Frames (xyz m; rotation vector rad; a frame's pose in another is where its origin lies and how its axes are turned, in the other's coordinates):
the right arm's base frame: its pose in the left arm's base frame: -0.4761 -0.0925 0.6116 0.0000 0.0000 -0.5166
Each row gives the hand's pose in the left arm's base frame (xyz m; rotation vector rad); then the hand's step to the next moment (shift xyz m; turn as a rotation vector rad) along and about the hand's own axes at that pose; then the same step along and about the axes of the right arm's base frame.
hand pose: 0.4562 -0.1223 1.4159 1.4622 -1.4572 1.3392
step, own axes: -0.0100 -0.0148 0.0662 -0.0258 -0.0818 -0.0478
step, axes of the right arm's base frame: 0.0538 -0.0356 -0.0231 0.0316 0.0929 0.0038
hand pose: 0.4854 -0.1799 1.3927 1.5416 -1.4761 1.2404
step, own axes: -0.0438 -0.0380 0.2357 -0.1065 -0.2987 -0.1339
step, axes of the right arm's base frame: 0.1712 -0.1293 -0.1135 0.1395 0.3145 -0.0111
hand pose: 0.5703 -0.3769 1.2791 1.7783 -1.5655 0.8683
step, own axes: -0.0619 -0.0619 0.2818 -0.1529 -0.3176 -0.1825
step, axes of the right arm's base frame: 0.1576 -0.1179 -0.2199 0.1151 0.3794 -0.0195
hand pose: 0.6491 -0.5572 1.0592 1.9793 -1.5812 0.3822
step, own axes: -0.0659 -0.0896 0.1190 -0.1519 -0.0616 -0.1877
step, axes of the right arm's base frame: 0.0495 0.0214 -0.1537 -0.0810 0.2302 0.0502
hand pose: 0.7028 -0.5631 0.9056 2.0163 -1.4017 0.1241
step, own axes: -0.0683 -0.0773 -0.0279 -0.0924 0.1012 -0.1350
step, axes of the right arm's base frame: -0.0023 0.0973 -0.0441 -0.1403 0.0703 0.1113
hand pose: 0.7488 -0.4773 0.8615 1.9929 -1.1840 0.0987
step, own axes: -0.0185 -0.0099 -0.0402 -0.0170 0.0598 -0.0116
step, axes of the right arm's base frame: -0.0123 0.0415 0.0133 -0.0476 -0.0211 0.0359
